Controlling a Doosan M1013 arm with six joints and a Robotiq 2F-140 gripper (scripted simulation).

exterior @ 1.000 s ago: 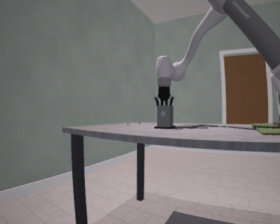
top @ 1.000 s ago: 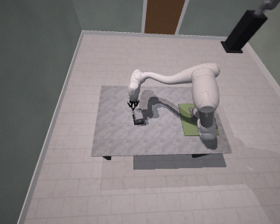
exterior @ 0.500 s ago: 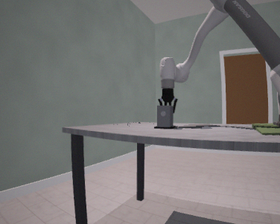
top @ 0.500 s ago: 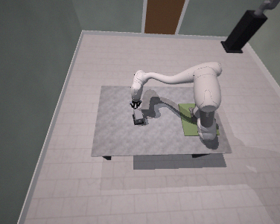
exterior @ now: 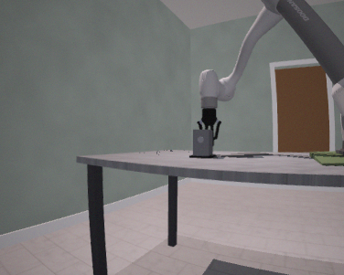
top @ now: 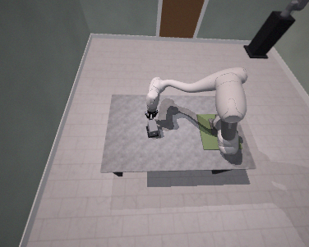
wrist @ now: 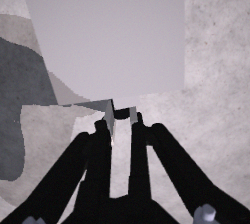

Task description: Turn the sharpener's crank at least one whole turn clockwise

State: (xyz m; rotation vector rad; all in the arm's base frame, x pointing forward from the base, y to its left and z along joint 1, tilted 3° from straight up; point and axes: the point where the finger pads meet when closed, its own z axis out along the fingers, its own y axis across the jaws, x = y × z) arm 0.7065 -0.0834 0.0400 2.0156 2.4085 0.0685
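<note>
My gripper is now 20 mm to the right of the sharpener crank.
</note>
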